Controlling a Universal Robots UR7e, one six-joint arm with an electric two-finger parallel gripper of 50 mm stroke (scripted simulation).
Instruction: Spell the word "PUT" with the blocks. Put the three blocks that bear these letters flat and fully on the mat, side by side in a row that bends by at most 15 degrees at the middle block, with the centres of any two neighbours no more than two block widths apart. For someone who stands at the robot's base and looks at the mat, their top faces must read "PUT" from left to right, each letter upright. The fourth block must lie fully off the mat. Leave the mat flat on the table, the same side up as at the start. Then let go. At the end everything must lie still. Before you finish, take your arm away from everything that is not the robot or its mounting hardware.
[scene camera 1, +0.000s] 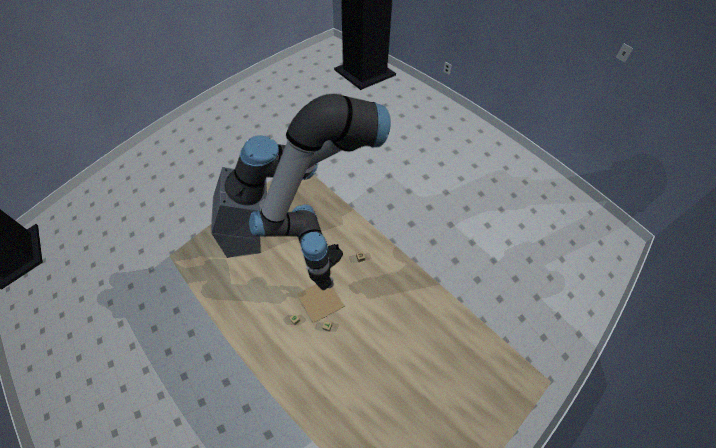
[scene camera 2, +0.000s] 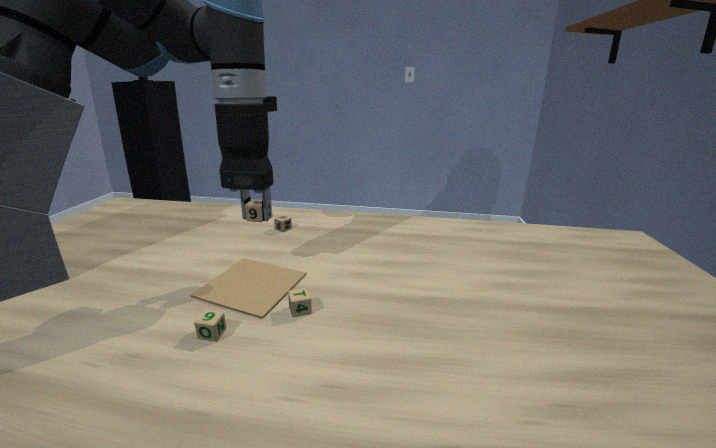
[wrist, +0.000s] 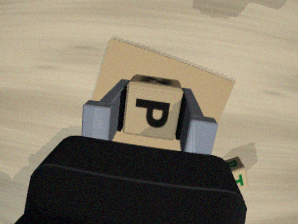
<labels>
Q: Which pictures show the tan mat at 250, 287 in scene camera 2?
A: Scene camera 1, scene camera 2 and the wrist view: all of them.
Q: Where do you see a tan mat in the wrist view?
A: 122, 60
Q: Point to my gripper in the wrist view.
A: At 153, 100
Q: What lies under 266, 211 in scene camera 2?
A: My gripper.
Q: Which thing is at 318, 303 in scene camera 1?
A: A tan mat.
</labels>
